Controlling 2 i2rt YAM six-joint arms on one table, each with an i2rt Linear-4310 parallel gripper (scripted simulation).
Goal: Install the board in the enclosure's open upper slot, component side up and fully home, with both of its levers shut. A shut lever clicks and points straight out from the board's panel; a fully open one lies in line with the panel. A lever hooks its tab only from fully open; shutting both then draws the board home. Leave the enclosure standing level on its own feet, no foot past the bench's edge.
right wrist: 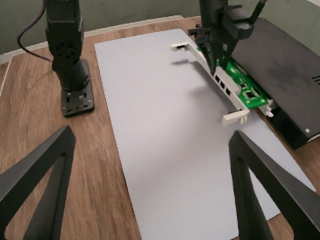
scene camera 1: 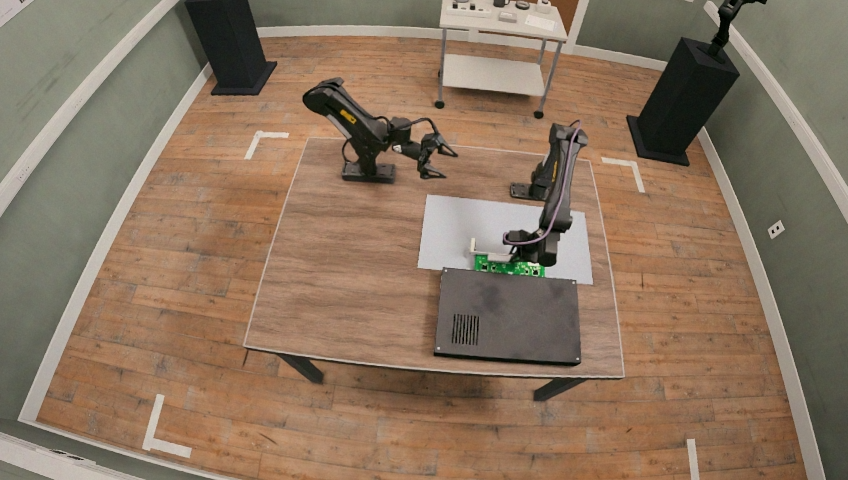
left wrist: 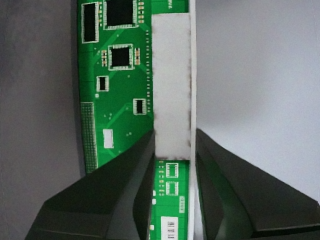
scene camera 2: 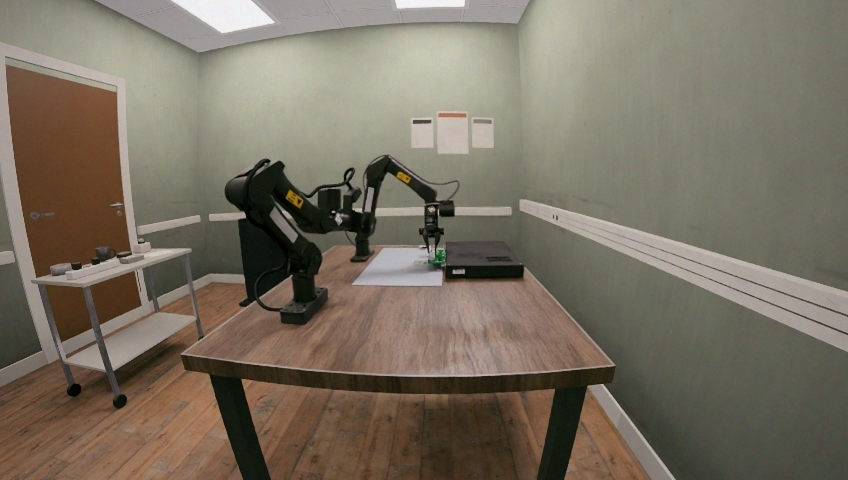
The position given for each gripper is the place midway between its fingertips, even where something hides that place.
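Scene camera 1 shows the right gripper [scene camera 1: 452, 166], a black enclosure [scene camera 1: 490, 316] and a grey mat [scene camera 1: 450, 223]. In scene camera 2 there's the black enclosure [scene camera 2: 467, 259] again, and the right gripper [scene camera 2: 364, 220] as well. The left wrist view has the left gripper [left wrist: 174, 136] and the black enclosure [left wrist: 49, 149]. And in the right wrist view you'd see the left gripper [right wrist: 217, 71] along with the right gripper [right wrist: 153, 134].
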